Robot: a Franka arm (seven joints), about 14 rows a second.
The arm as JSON. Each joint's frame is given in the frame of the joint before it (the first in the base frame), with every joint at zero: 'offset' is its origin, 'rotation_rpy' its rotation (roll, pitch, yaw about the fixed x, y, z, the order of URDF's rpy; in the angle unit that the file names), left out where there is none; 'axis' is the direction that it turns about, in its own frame. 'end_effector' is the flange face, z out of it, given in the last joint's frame.
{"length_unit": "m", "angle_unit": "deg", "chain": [
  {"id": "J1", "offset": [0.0, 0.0, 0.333], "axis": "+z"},
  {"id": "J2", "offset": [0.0, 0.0, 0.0], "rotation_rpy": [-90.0, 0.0, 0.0], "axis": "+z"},
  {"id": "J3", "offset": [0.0, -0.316, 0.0], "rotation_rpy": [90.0, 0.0, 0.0], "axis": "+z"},
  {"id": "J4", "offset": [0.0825, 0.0, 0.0], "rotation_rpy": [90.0, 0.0, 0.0], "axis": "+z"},
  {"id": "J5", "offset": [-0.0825, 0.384, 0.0], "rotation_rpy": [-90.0, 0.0, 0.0], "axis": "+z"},
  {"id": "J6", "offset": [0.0, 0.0, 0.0], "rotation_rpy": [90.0, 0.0, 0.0], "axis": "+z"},
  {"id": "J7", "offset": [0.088, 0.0, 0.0], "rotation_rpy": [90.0, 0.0, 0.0], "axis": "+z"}
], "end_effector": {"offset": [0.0, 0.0, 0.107]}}
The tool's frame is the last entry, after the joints.
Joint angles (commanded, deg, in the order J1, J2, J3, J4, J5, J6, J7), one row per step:
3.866 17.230 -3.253 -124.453 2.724 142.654 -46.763
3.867 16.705 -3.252 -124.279 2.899 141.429 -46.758
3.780 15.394 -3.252 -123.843 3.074 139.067 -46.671
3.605 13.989 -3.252 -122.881 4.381 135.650 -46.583
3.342 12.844 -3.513 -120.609 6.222 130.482 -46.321
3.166 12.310 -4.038 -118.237 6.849 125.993 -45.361
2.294 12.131 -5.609 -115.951 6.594 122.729 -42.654
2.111 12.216 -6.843 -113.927 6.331 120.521 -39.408
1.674 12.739 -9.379 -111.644 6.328 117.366 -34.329
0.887 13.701 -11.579 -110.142 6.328 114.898 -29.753
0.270 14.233 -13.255 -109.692 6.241 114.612 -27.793
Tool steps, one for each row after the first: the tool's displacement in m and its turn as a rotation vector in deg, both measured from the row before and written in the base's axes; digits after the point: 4 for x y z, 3 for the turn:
-0.0005 0.0002 0.0045 0.178 0.526 -0.119
-0.0002 -0.0005 0.0123 0.271 0.618 -0.259
0.0006 -0.0009 0.0155 1.105 1.046 -1.121
0.0037 -0.0033 0.0202 1.627 1.734 -1.784
0.0042 -0.0052 0.0166 0.681 1.614 -1.713
0.0046 -0.0234 0.0147 -0.460 0.988 -4.657
0.0047 -0.0137 0.0117 -0.590 0.513 -4.260
0.0019 -0.0287 0.0087 -0.772 1.730 -7.693
-0.0019 -0.0289 -0.0006 -0.782 2.229 -7.271
-0.0026 -0.0227 -0.0015 -0.766 0.532 -4.096

